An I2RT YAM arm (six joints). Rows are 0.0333 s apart.
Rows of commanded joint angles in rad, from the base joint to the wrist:
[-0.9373, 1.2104, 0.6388, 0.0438, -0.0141, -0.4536]
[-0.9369, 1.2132, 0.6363, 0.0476, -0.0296, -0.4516]
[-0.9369, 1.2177, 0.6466, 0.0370, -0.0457, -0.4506]
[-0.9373, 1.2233, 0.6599, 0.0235, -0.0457, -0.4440]
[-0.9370, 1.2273, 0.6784, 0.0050, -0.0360, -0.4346]
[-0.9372, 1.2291, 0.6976, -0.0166, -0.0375, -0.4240]
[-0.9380, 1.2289, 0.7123, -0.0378, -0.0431, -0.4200]
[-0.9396, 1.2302, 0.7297, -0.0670, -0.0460, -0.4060]
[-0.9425, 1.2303, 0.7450, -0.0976, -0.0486, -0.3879]
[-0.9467, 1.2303, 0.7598, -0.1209, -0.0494, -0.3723]
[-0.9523, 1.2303, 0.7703, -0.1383, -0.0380, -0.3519]
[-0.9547, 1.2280, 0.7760, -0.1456, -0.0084, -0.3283]
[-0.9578, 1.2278, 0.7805, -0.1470, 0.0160, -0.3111]
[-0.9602, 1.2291, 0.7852, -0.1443, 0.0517, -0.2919]
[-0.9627, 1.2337, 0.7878, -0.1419, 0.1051, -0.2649]
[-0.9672, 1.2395, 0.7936, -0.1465, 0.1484, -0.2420]
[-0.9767, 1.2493, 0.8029, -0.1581, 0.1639, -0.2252]
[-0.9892, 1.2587, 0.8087, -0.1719, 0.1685, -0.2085]
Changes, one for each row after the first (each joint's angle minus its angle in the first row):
[0.0004, 0.0028, -0.0025, 0.0038, -0.0155, 0.0020]
[0.0004, 0.0073, 0.0078, -0.0068, -0.0316, 0.0030]
[0.0000, 0.0129, 0.0211, -0.0203, -0.0316, 0.0096]
[0.0003, 0.0169, 0.0396, -0.0388, -0.0219, 0.0190]
[0.0001, 0.0187, 0.0588, -0.0604, -0.0234, 0.0296]
[-0.0007, 0.0185, 0.0735, -0.0816, -0.0290, 0.0336]
[-0.0023, 0.0198, 0.0909, -0.1108, -0.0319, 0.0476]
[-0.0052, 0.0199, 0.1062, -0.1414, -0.0345, 0.0657]
[-0.0094, 0.0199, 0.1210, -0.1647, -0.0353, 0.0813]
[-0.0150, 0.0199, 0.1315, -0.1821, -0.0239, 0.1017]
[-0.0174, 0.0176, 0.1372, -0.1894, 0.0057, 0.1253]
[-0.0205, 0.0174, 0.1417, -0.1908, 0.0301, 0.1425]
[-0.0229, 0.0187, 0.1464, -0.1881, 0.0658, 0.1617]
[-0.0254, 0.0233, 0.1490, -0.1857, 0.1192, 0.1887]
[-0.0299, 0.0291, 0.1548, -0.1903, 0.1625, 0.2116]
[-0.0394, 0.0389, 0.1641, -0.2019, 0.1780, 0.2284]
[-0.0519, 0.0483, 0.1699, -0.2157, 0.1826, 0.2451]

